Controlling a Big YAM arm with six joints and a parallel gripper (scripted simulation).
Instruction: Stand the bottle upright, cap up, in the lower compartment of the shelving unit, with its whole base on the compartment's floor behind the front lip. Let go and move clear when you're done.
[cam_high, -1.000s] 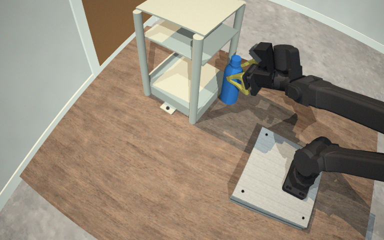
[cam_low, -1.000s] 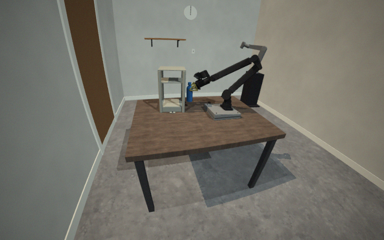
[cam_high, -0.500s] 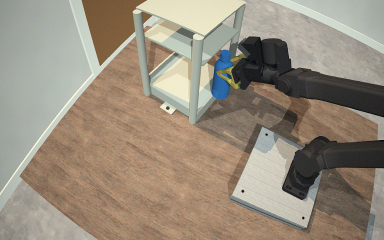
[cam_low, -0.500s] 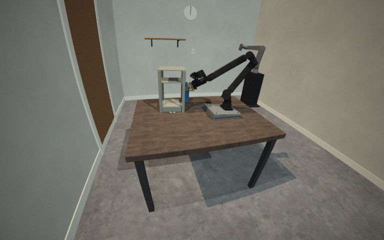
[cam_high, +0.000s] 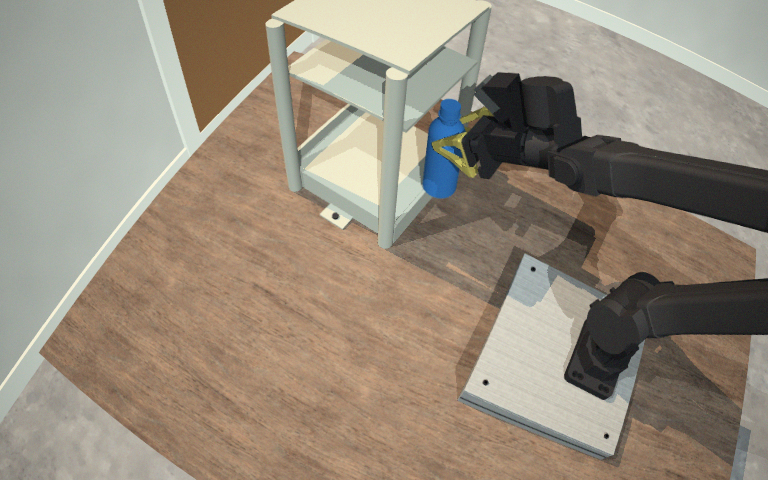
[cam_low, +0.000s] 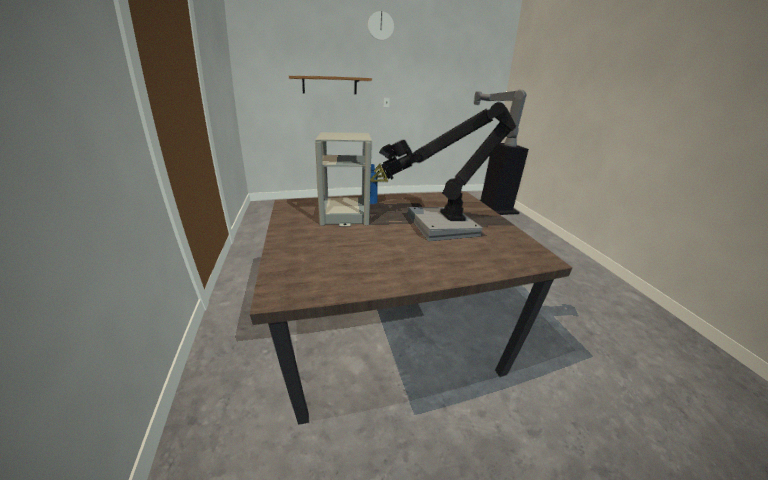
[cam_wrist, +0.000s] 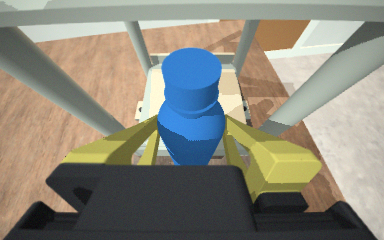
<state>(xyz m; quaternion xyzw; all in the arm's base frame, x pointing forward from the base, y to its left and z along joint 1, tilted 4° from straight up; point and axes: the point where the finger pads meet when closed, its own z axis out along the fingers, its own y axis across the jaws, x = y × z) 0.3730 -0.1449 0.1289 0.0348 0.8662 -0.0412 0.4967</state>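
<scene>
Now: the blue bottle right at my hand.
</scene>
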